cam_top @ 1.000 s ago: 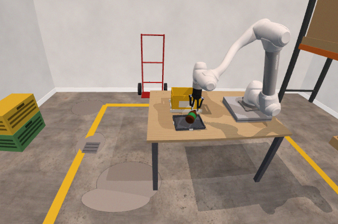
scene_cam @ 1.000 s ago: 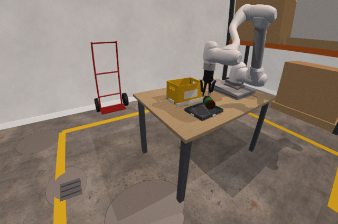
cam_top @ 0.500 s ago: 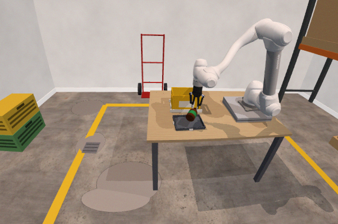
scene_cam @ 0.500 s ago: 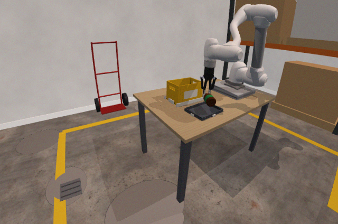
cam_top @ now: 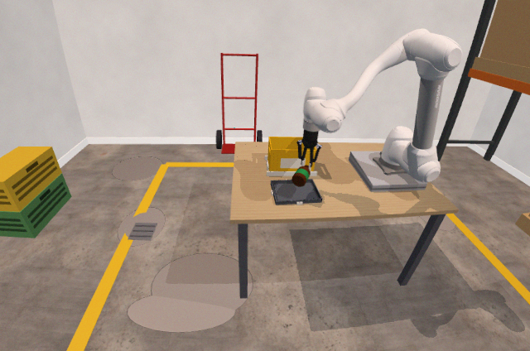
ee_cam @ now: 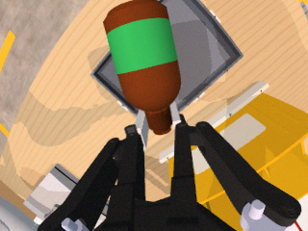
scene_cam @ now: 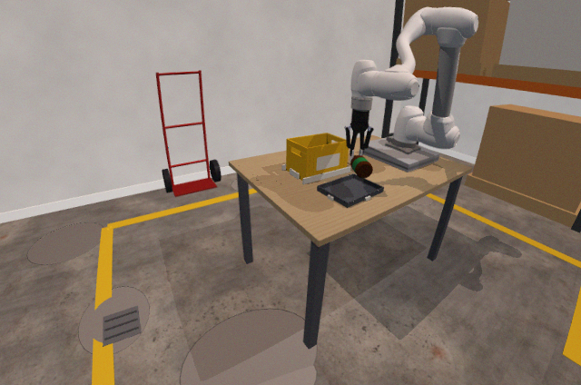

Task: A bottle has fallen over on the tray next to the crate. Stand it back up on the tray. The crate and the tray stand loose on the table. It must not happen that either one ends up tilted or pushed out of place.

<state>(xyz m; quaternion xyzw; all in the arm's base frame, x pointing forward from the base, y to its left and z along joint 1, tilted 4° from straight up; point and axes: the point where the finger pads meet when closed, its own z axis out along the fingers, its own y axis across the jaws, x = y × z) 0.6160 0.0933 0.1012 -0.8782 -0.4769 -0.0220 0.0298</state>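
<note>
My gripper is now 5 cm to the right of the bottle, 3 cm short of it and 2 cm above it. Round my hand: dark tray (14 cm below, 6 cm ahead, 4 cm to the left); yellow crate (23 cm to the right, 7 cm below, 3 cm ahead).
</note>
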